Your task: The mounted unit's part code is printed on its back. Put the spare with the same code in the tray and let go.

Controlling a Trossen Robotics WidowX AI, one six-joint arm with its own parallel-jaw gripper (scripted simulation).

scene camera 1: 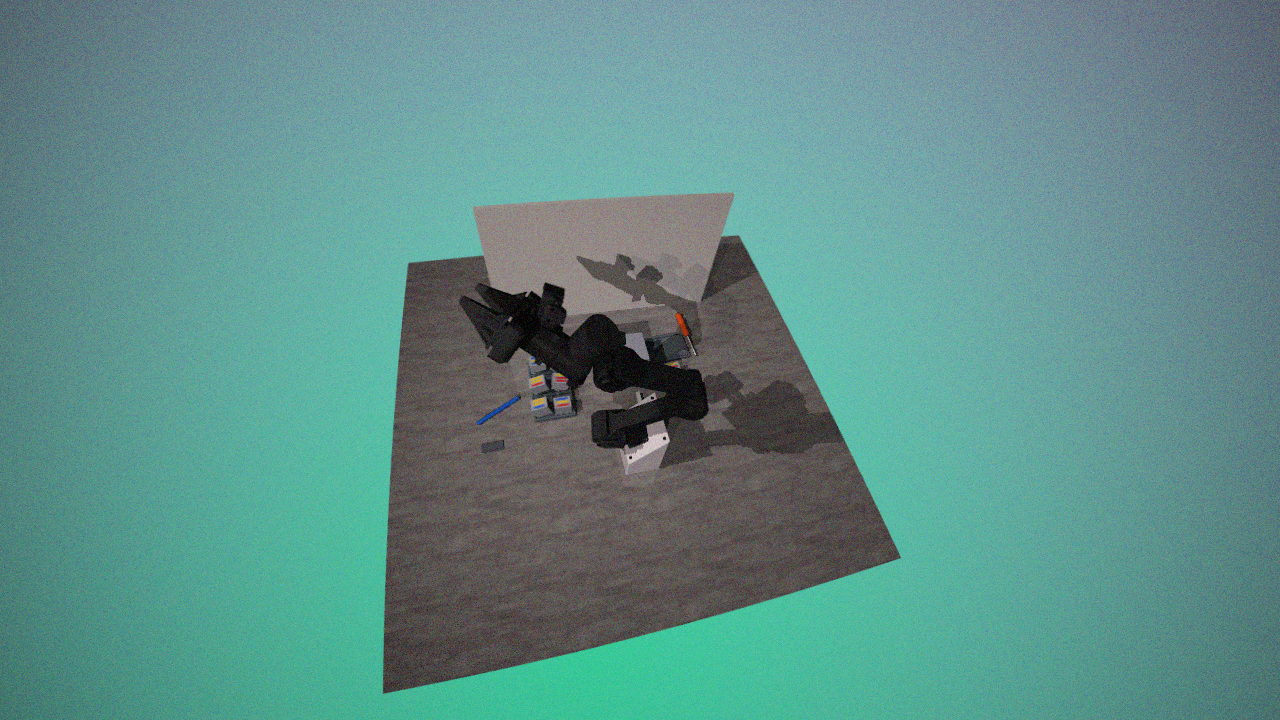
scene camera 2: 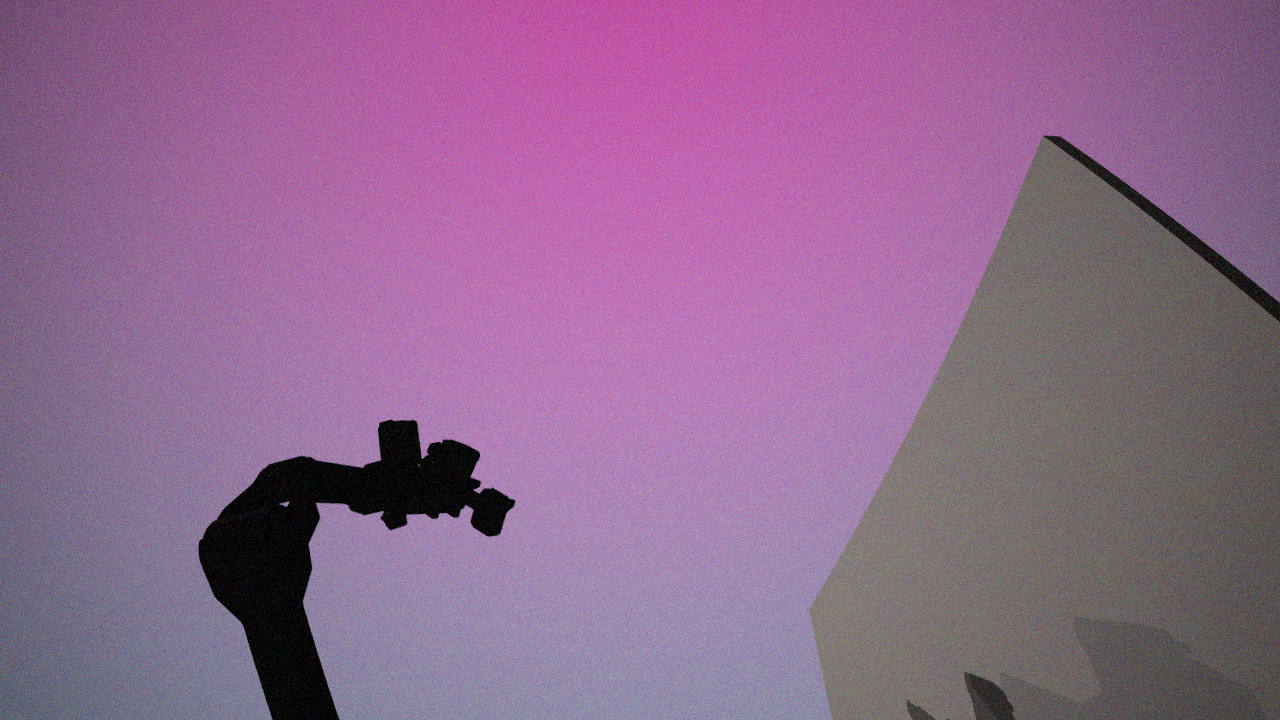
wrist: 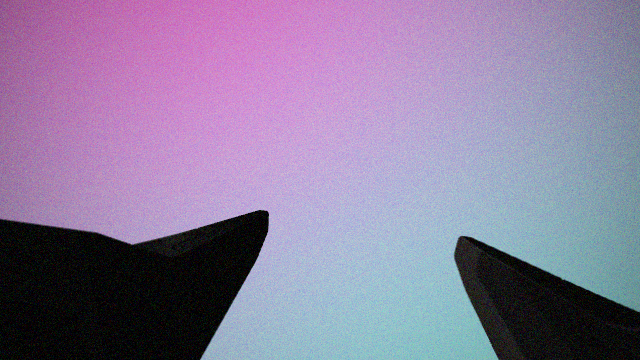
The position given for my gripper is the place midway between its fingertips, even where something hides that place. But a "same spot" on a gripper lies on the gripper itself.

Labels:
My gripper shows in scene camera 1, in scene camera 2 (496, 493) and in the wrist view. The same spot on my gripper: (wrist: 72, 287) is (scene camera 1: 507, 319).

